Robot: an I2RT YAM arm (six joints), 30 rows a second.
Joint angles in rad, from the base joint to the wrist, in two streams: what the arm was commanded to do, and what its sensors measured. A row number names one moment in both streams.
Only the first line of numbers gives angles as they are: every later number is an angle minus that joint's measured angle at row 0.
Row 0, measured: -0.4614, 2.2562, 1.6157, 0.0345, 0.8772, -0.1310
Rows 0 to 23, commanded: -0.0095, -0.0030, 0.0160, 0.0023, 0.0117, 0.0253; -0.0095, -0.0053, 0.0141, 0.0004, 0.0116, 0.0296; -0.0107, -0.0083, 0.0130, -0.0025, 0.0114, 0.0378; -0.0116, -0.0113, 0.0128, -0.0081, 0.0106, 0.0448; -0.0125, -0.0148, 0.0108, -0.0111, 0.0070, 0.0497; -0.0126, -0.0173, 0.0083, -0.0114, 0.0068, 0.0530; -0.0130, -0.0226, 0.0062, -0.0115, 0.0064, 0.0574; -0.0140, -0.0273, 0.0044, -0.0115, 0.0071, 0.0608; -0.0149, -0.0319, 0.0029, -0.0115, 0.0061, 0.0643; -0.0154, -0.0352, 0.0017, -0.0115, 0.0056, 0.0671; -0.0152, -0.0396, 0.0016, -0.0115, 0.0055, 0.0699; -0.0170, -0.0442, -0.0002, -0.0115, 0.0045, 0.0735; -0.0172, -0.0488, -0.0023, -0.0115, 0.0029, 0.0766; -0.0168, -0.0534, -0.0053, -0.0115, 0.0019, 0.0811; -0.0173, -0.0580, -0.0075, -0.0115, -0.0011, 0.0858; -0.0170, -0.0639, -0.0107, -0.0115, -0.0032, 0.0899; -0.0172, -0.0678, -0.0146, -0.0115, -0.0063, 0.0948; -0.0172, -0.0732, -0.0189, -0.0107, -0.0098, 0.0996; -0.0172, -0.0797, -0.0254, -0.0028, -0.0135, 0.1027; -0.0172, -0.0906, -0.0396, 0.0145, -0.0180, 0.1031; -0.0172, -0.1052, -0.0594, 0.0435, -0.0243, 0.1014; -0.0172, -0.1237, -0.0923, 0.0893, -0.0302, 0.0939; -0.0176, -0.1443, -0.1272, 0.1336, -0.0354, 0.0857; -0.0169, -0.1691, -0.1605, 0.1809, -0.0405, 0.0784
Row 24, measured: -0.0114, -0.0591, -0.0759, 0.0283, -0.0252, 0.0782
